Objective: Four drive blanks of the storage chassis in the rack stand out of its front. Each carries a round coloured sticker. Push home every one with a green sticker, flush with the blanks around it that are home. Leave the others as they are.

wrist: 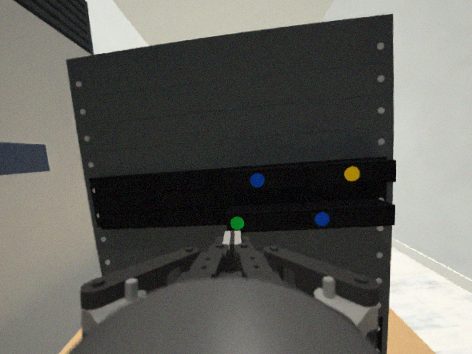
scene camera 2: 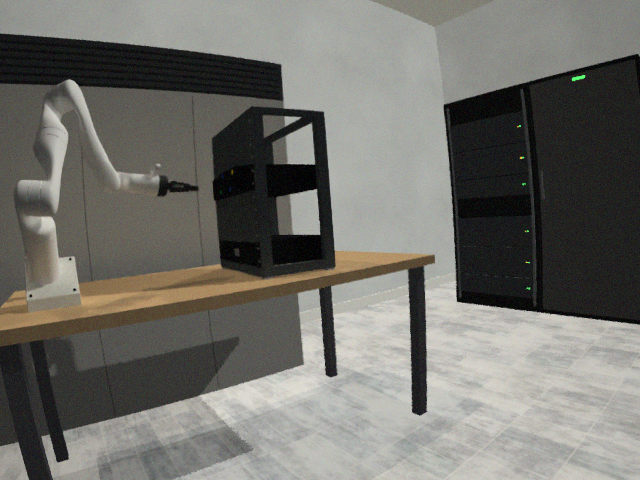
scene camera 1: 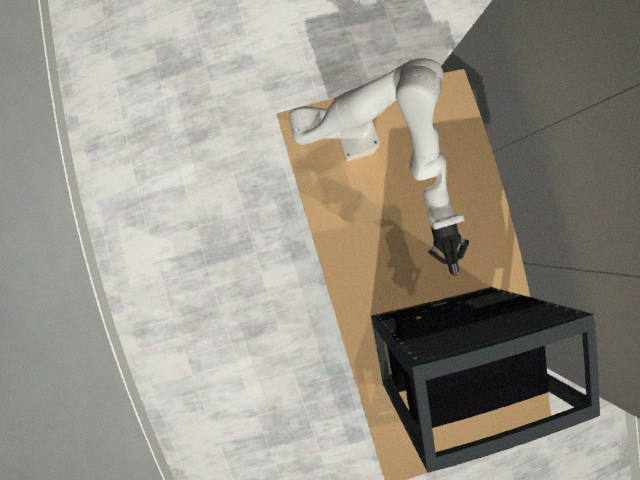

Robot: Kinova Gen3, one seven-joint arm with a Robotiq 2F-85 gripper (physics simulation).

Path:
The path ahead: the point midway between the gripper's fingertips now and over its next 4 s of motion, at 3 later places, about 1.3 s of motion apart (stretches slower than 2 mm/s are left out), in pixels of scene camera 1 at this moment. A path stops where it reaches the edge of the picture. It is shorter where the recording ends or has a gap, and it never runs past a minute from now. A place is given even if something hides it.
My gripper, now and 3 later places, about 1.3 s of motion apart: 455,274; 462,303; 467,313; 459,277

